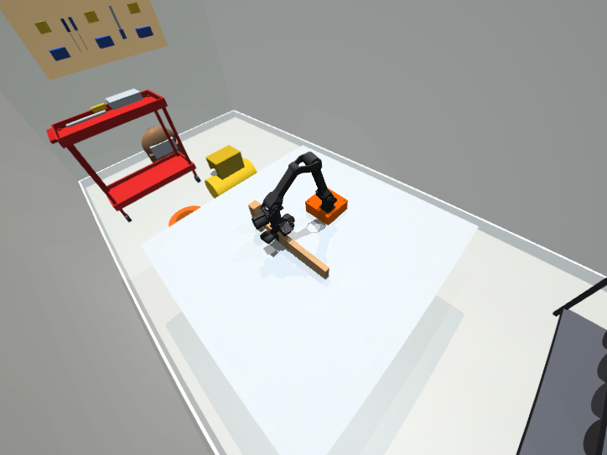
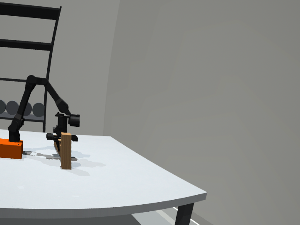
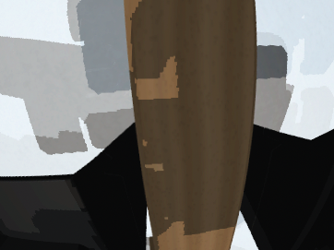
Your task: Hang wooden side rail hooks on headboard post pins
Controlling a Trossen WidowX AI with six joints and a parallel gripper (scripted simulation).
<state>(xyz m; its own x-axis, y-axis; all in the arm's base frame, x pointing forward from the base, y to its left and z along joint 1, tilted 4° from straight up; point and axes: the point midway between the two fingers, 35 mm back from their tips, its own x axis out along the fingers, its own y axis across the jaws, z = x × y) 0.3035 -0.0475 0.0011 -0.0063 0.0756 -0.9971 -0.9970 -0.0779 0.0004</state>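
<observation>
My gripper tip is now 16 cm to the left of the wooden headboard post, 4 cm below it and 1 cm short of it.
</observation>
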